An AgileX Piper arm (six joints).
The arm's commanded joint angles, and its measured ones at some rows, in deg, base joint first. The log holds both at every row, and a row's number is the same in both.
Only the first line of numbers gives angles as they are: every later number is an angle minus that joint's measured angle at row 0.
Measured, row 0:
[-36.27, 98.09, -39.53, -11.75, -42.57, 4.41]
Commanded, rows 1 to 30:
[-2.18, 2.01, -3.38, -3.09, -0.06, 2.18]
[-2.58, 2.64, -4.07, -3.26, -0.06, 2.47]
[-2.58, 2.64, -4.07, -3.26, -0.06, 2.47]
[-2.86, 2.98, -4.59, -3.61, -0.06, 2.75]
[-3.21, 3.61, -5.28, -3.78, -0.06, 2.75]
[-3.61, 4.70, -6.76, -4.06, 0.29, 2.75]
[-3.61, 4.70, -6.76, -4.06, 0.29, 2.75]
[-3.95, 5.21, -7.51, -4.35, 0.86, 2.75]
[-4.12, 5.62, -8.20, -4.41, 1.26, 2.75]
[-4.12, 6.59, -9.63, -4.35, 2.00, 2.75]
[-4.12, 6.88, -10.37, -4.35, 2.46, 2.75]
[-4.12, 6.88, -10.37, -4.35, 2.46, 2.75]
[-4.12, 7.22, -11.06, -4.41, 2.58, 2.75]
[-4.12, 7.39, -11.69, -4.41, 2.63, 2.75]
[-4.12, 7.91, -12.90, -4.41, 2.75, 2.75]
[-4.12, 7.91, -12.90, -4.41, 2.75, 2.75]
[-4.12, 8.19, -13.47, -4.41, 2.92, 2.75]
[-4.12, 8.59, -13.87, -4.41, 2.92, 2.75]
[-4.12, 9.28, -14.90, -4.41, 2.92, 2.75]
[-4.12, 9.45, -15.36, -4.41, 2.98, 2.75]
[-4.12, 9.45, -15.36, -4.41, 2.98, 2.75]
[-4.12, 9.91, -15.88, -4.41, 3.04, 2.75]
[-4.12, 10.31, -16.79, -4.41, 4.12, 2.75]
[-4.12, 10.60, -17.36, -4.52, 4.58, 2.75]
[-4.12, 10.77, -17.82, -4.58, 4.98, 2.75]
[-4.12, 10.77, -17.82, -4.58, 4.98, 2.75]
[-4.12, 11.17, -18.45, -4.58, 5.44, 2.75]
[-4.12, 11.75, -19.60, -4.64, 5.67, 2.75]
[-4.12, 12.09, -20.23, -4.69, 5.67, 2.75]
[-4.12, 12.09, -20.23, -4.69, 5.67, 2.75]
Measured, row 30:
[-3.95, 11.34, -18.22, -4.01, 5.96, 2.69]
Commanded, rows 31 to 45:
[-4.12, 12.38, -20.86, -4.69, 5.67, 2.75]
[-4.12, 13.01, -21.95, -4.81, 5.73, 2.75]
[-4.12, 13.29, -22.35, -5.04, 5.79, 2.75]
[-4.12, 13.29, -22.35, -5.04, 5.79, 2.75]
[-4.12, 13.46, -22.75, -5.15, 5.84, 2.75]
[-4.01, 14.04, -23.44, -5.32, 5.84, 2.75]
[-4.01, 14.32, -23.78, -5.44, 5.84, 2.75]
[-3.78, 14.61, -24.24, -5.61, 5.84, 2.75]
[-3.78, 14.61, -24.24, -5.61, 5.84, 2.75]
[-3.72, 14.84, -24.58, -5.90, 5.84, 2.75]
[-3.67, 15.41, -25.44, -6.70, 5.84, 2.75]
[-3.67, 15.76, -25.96, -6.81, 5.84, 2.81]
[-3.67, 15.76, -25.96, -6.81, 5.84, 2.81]
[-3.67, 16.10, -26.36, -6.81, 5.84, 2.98]
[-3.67, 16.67, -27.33, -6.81, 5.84, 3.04]
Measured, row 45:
[-4.81, 15.70, -24.87, -3.03, 8.82, 2.92]
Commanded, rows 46 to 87:
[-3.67, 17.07, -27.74, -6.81, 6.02, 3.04]
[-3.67, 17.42, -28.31, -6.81, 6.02, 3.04]
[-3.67, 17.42, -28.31, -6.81, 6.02, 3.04]
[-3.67, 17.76, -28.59, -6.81, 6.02, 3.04]
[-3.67, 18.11, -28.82, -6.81, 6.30, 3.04]
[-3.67, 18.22, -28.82, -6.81, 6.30, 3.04]
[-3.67, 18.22, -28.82, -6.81, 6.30, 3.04]
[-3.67, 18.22, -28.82, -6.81, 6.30, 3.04]
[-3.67, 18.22, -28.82, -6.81, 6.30, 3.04]
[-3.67, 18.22, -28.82, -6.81, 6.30, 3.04]
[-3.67, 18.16, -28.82, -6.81, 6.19, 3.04]
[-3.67, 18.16, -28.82, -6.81, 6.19, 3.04]
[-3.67, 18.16, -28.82, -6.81, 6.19, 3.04]
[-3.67, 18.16, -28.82, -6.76, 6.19, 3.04]
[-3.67, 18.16, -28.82, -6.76, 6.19, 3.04]
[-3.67, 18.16, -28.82, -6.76, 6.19, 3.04]
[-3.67, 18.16, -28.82, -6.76, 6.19, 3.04]
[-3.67, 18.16, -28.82, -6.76, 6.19, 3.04]
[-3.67, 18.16, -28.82, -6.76, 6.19, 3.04]
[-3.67, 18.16, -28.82, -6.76, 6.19, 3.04]
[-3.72, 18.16, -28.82, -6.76, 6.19, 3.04]
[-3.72, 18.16, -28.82, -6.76, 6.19, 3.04]
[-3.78, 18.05, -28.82, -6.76, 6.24, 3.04]
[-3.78, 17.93, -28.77, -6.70, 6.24, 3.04]
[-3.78, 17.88, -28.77, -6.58, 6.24, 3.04]
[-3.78, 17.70, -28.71, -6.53, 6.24, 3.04]
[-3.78, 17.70, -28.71, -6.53, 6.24, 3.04]
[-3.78, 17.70, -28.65, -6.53, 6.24, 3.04]
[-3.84, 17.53, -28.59, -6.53, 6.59, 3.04]
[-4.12, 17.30, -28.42, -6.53, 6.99, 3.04]
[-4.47, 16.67, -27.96, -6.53, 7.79, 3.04]
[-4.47, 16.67, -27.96, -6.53, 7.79, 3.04]
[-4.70, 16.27, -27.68, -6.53, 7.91, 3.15]
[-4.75, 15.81, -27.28, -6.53, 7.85, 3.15]
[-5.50, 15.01, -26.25, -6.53, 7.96, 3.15]
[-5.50, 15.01, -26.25, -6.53, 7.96, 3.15]
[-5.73, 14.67, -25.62, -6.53, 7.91, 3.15]
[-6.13, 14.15, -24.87, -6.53, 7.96, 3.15]
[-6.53, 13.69, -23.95, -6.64, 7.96, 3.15]
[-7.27, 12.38, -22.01, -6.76, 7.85, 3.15]
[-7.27, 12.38, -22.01, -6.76, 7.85, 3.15]
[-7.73, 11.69, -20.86, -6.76, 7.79, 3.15]
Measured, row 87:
[-6.24, 13.92, -23.21, -6.36, 8.82, 3.15]
